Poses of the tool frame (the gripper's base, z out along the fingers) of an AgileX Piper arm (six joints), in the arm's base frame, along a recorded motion.
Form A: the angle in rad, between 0 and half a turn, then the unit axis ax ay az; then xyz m.
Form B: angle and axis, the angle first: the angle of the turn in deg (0 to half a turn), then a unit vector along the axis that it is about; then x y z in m. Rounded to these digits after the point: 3 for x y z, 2 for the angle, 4 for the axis.
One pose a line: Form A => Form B
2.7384 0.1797 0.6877 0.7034 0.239 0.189 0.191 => 156.90 0.1797 0.6877 0.7034 0.239 0.189 0.191
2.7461 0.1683 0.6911 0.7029 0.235 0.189 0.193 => 157.34 0.1683 0.6911 0.7029 0.235 0.189 0.193
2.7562 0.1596 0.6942 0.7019 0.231 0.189 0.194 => 157.92 0.1596 0.6942 0.7019 0.231 0.189 0.194
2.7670 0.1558 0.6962 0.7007 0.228 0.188 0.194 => 158.54 0.1558 0.6962 0.7007 0.228 0.188 0.194
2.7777 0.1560 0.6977 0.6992 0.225 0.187 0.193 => 159.15 0.1560 0.6977 0.6992 0.225 0.187 0.193
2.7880 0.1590 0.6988 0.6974 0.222 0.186 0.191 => 159.74 0.1590 0.6988 0.6974 0.222 0.186 0.191
